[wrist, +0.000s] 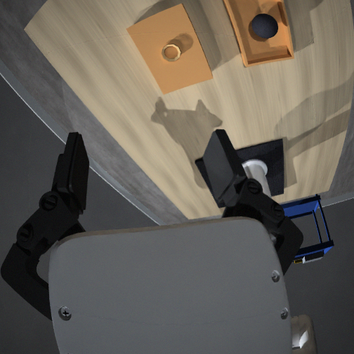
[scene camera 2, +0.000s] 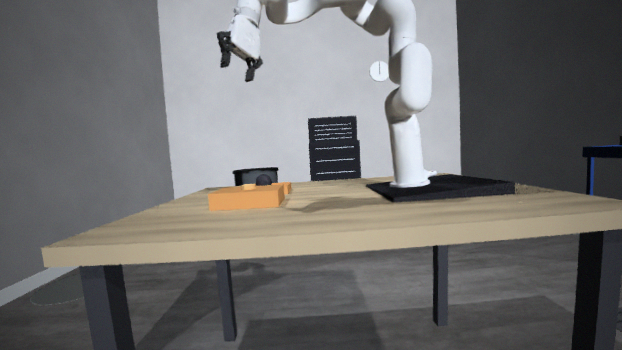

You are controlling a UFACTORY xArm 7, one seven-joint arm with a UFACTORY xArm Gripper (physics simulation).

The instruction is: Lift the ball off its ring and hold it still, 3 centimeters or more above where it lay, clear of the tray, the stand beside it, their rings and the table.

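Places are measured from the arm's base along level axes (x right, y down, z ahead), in millimetres.
Where they show: gripper, fingertip midpoint: (scene camera 2: 237, 74); arm's base at its link origin: (scene camera 2: 409, 184).
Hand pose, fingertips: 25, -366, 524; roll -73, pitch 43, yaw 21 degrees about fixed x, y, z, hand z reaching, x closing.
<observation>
Each offset is from my fingertips to the centre of the thing, as dx, dy, dz. "pt": to the spot under its first point. Level surfaces: height alone.
A dark ball @(+186, +340, -55) (scene camera 2: 263, 179) (wrist: 264, 25) sits in the orange tray @(+186, +367, -55) (scene camera 2: 287, 188) (wrist: 267, 60); its ring is hidden under it. Beside the tray stands an orange block-like stand (scene camera 2: 246, 198) (wrist: 187, 74) with a small raised ring @(pt -46, +327, -10) (scene camera 2: 248, 186) (wrist: 165, 56) on its top. In the scene view the stand is in front of the tray and hides much of it. My gripper (scene camera 2: 237, 73) (wrist: 147, 143) is wide open with nothing between its fingers, high above the table and well away from the ball.
The wooden table @(dy +381) (scene camera 2: 320, 220) (wrist: 250, 100) carries the black base plate (scene camera 2: 450, 186) (wrist: 275, 185) of the arm on the right in the scene view. A black bin (scene camera 2: 242, 176) and a dark cabinet (scene camera 2: 334, 155) are behind the table. A blue-framed cart (scene camera 2: 602, 151) (wrist: 320, 246) stands beyond the table.
</observation>
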